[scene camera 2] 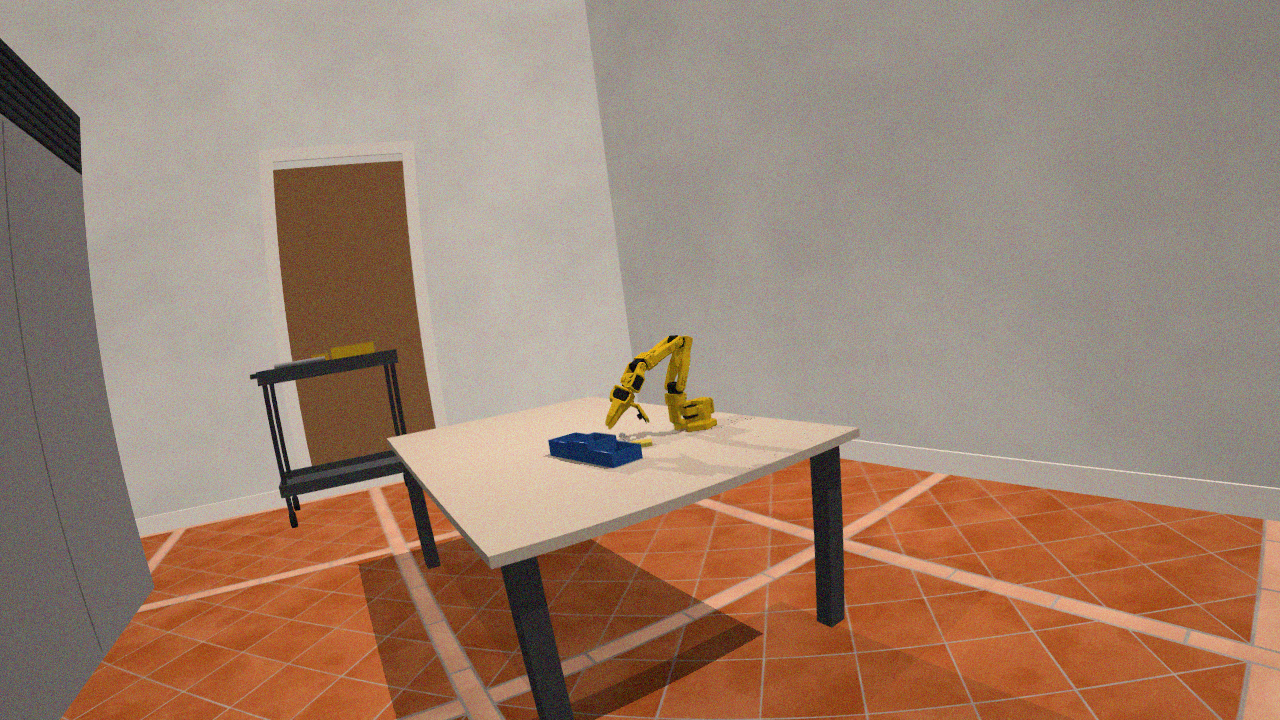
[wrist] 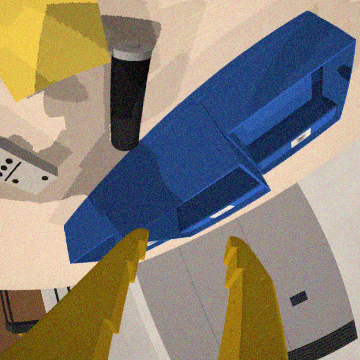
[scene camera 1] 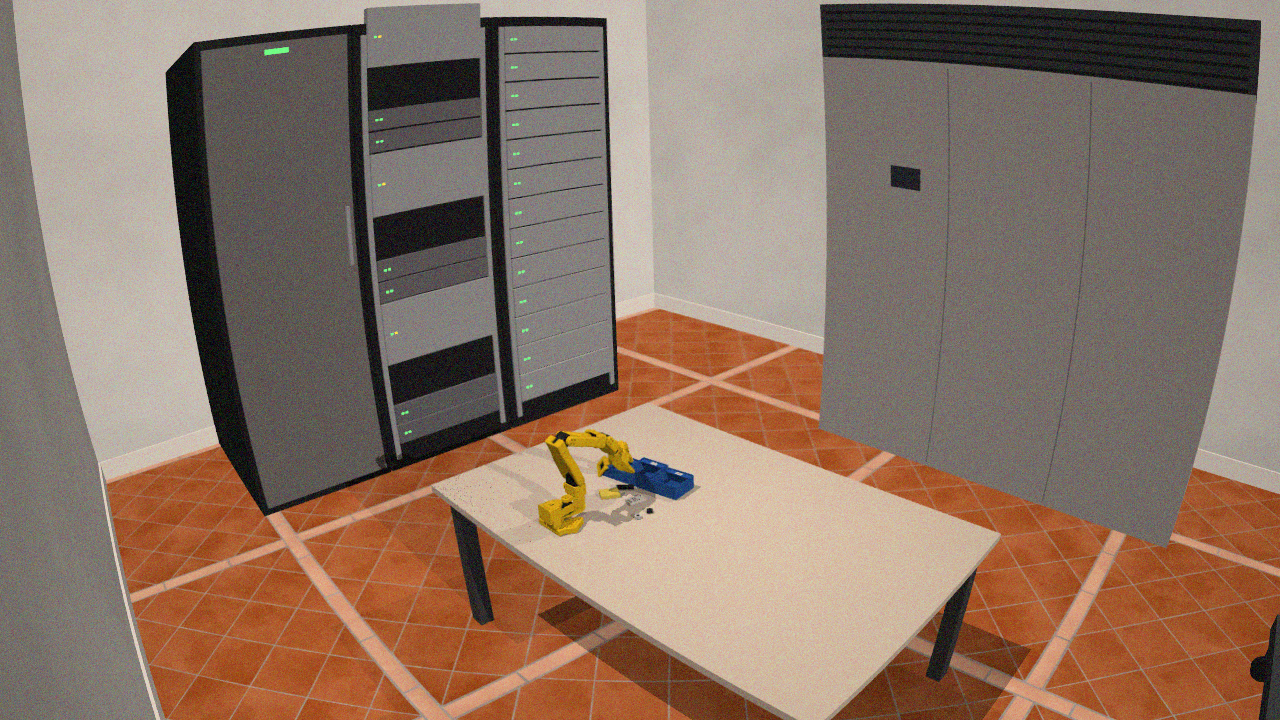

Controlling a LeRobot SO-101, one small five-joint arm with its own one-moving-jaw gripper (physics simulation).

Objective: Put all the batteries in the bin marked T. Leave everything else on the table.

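Places are measured from the arm's base along level axes (x ahead, y left, z up), in millimetres.
Where they show: end effector, tool point: [scene camera 2: 609, 427] [wrist: 146, 240] [scene camera 1: 633, 470]; arm's base, origin of the base link: [scene camera 2: 689, 428] [scene camera 1: 568, 521].
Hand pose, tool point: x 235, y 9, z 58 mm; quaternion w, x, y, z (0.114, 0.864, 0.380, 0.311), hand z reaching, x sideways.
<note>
Things, the pixels of their top centre, and the offset from my tool point. Level surfaces: height alone.
- black battery, middle of its top: [wrist: 129, 108] [scene camera 1: 624, 484] 16 mm back, 20 mm left, 44 mm down
- yellow block, middle of its top: [wrist: 32, 15] [scene camera 2: 641, 441] [scene camera 1: 609, 492] 66 mm back, 23 mm left, 48 mm down
- white domino, middle of its top: [wrist: 11, 171] [scene camera 1: 635, 498] 38 mm back, 50 mm right, 51 mm down
- small dark thing, middle of its top: [scene camera 1: 649, 509] 53 mm back, 118 mm right, 50 mm down
- table, its level: 59 mm down
A black battery [wrist: 129, 100] [scene camera 1: 624, 487] with a silver end lies on the table, its black end close against the long outer wall of the blue bins [wrist: 165, 155] [scene camera 1: 677, 488] [scene camera 2: 613, 454]. The bins stand joined in a row. Small white labels show inside them, but their letters are too small to read. A dark patch shows inside the bin at the upper right of the wrist view; I cannot tell what it is. My gripper [wrist: 187, 235] [scene camera 2: 628, 422] is open and empty, with a gap between its jaws, above the table beside the bins. The bin floors are partly hidden.
A yellow block [wrist: 65, 50] [scene camera 1: 609, 493] lies near the battery. A white domino [wrist: 27, 172] with black dots lies at the left of the wrist view. A small dark thing [scene camera 1: 649, 510] lies on the table [scene camera 1: 760, 555] nearer scene camera 1.
</note>
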